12 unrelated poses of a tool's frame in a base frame.
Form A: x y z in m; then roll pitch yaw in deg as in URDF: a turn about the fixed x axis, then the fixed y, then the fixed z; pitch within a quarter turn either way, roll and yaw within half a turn.
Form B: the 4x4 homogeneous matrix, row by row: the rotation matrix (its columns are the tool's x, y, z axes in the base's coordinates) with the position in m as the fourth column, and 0 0 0 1 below. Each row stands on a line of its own. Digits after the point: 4 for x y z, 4 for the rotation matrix.
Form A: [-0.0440, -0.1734, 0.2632, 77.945, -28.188, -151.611]
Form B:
-0.7754, 0.5057, -0.3782, -0.0440
-0.4191, 0.0359, 0.9072, -0.1734
0.4724, 0.8620, 0.1841, 0.2632
0, 0, 0, 1

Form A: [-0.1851, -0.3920, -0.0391, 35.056, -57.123, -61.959]
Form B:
0.2552, 0.4957, -0.8301, -0.1851
-0.4791, 0.8106, 0.3368, -0.3920
0.8398, 0.3118, 0.4444, -0.0391
0, 0, 0, 1

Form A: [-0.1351, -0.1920, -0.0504, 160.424, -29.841, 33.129]
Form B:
0.7264, 0.3753, 0.5757, -0.1351
0.4741, -0.8802, -0.0244, -0.1920
0.4976, 0.2906, -0.8173, -0.0504
0, 0, 0, 1

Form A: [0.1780, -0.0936, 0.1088, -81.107, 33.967, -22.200]
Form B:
0.7679, -0.4527, 0.4533, 0.1780
-0.3134, 0.3517, 0.8821, -0.0936
-0.5587, -0.8194, 0.1282, 0.1088
0, 0, 0, 1

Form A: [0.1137, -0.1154, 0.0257, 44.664, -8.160, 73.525]
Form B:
0.2807, -0.7103, 0.6455, 0.1137
0.9492, 0.1060, -0.2962, -0.1154
0.1419, 0.6958, 0.7040, 0.0257
0, 0, 0, 1

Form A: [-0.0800, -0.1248, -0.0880, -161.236, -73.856, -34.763]
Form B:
0.2284, -0.2860, 0.9306, -0.0800
-0.1585, -0.9540, -0.2543, -0.1248
0.9606, -0.0894, -0.2633, -0.0880
0, 0, 0, 1

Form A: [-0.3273, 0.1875, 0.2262, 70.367, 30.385, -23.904]
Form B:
0.7887, 0.5717, -0.2263, -0.3273
-0.3495, 0.1141, -0.9299, 0.1875
-0.5058, 0.8125, 0.2898, 0.2262
0, 0, 0, 1

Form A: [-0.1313, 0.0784, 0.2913, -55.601, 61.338, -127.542]
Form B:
-0.2923, 0.8891, 0.3522, -0.1313
-0.3803, 0.2298, -0.8958, 0.0784
-0.8775, -0.3958, 0.2710, 0.2913
0, 0, 0, 1

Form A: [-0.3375, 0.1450, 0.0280, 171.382, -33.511, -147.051]
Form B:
-0.6997, -0.4683, -0.5396, -0.3375
-0.4535, 0.8747, -0.1711, 0.1450
0.5521, 0.1249, -0.8244, 0.0280
0, 0, 0, 1

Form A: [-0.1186, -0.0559, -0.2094, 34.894, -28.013, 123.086]
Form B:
-0.4819, -0.5405, 0.6896, -0.1186
0.7397, -0.6729, -0.0105, -0.0559
0.4697, 0.5050, 0.7241, -0.2094
0, 0, 0, 1

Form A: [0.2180, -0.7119, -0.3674, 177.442, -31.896, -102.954]
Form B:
-0.1903, -0.9683, -0.1618, 0.2180
-0.8274, 0.2469, -0.5044, -0.7119
0.5284, 0.0379, -0.8482, -0.3674
0, 0, 0, 1

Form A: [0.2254, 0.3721, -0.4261, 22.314, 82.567, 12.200]
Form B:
0.1264, 0.1725, 0.9769, 0.2254
0.0273, 0.9838, -0.1773, 0.3721
-0.9916, 0.0491, 0.1197, -0.4261
0, 0, 0, 1

